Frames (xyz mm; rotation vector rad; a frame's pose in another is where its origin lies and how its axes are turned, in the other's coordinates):
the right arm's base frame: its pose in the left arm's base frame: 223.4 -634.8 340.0 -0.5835 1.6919 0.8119
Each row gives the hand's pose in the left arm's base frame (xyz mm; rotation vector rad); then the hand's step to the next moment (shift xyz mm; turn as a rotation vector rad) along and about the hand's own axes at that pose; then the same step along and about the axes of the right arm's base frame.
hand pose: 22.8 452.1 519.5 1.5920 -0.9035 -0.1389
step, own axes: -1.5 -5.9 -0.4 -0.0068 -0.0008 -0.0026
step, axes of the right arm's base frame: 5.0 -2.0 2.8 0.0035 0.0055 0.0034
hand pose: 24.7 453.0 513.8 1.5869 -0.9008 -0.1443
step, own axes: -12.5 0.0 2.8 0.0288 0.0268 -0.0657
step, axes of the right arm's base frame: 8.2 9.8 -1.4 -0.0602 0.0014 0.0473
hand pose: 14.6 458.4 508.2 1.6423 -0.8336 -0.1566
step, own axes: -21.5 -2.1 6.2 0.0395 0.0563 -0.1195
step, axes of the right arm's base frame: 15.4 15.9 -3.8 -0.1083 0.0171 0.0836
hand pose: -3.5 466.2 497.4 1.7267 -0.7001 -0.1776
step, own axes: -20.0 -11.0 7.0 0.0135 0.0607 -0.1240
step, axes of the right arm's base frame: 20.7 11.6 -2.4 -0.1015 0.0430 0.0842
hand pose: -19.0 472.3 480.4 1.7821 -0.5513 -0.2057
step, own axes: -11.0 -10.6 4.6 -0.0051 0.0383 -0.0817
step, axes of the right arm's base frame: 14.9 5.7 -1.1 -0.0601 0.0406 0.0539
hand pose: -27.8 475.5 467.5 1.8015 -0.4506 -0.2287
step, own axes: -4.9 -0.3 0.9 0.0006 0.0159 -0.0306
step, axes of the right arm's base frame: 2.2 4.1 -1.8 -0.0247 0.0132 0.0201
